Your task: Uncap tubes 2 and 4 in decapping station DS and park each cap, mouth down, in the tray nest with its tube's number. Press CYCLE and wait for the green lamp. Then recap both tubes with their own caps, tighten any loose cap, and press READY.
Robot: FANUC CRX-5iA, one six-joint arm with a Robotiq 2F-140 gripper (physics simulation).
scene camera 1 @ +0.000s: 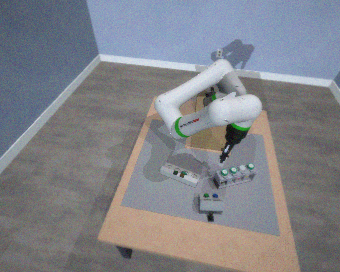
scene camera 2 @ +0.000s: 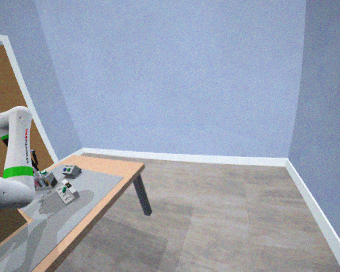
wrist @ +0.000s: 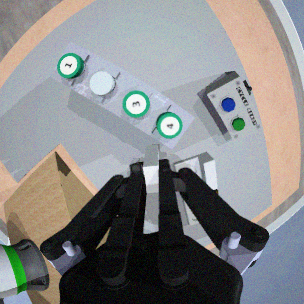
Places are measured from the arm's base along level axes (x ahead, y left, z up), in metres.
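Pixels of known places: gripper, between the fingertips: (scene camera 1: 220,165) (scene camera 2: 39,176) (wrist: 152,154); arm's base, origin of its link: (wrist: 32,264).
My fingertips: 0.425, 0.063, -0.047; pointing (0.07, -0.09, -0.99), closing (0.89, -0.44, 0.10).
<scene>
For each thing: its top centre in the pictures, then the offset to it from my fingertips, as dx, dy, dz. "spot": a spot on its surface instead. Level surfaces: height alone.
- decapping station, a spot on its surface: (wrist: 160,101) spot: +0.050, +0.052, -0.023
- tube 1, centre of its top: (wrist: 67,64) -0.019, +0.167, +0.004
- tube 3, centre of its top: (wrist: 135,103) +0.021, +0.071, +0.004
- tube 4, centre of its top: (wrist: 169,125) +0.041, +0.023, +0.004
- tube 2, centre of its top: (wrist: 118,92) +0.011, +0.095, +0.002
- white tray, centre of its top: (wrist: 203,205) (scene camera 1: 180,169) (scene camera 2: 63,187) +0.018, -0.208, -0.064
- green cap, centre of its top: (scene camera 2: 63,187) +0.022, -0.187, -0.077
- control box, centre of its top: (wrist: 247,108) (scene camera 1: 211,198) (scene camera 2: 68,165) +0.181, -0.039, -0.034
- blue button, centre of its top: (wrist: 230,104) +0.157, -0.019, -0.043
- green button, centre of its top: (wrist: 241,124) +0.161, -0.064, -0.043
- grey mat, height of its surface: dz -0.117
- wooden table, height of its surface: dz -0.121
- small black part, a spot on its surface: (wrist: 248,87) (scene camera 1: 212,215) spot: +0.245, -0.029, -0.093
The decapping station (scene camera 1: 236,184) (wrist: 160,101) holds four tubes in a row. Green caps sit on tube 1 (wrist: 70,65), tube 3 (wrist: 136,104) and tube 4 (wrist: 169,125); tube 2 (wrist: 102,83) has a bare whitish top. The white tray (scene camera 1: 170,173) (scene camera 2: 67,199) has a green cap (scene camera 2: 64,190) and a dark item on it; my fingers hide part of it in the wrist view. The control box (scene camera 1: 211,204) (wrist: 218,104) has a blue button (wrist: 228,104) and a green button (wrist: 238,124). My gripper (scene camera 1: 223,160) (wrist: 152,154) is shut and empty, above the mat beside the station's tube 4 end.
The grey mat (scene camera 1: 145,187) lies on the wooden table (scene camera 1: 150,227). A tan box-like block (wrist: 37,205) stands near the arm's base. A small black part (scene camera 1: 210,217) (wrist: 248,87) sits by the control box; no lit green lamp shows. The tray lies between the station and the table's side edge.
</scene>
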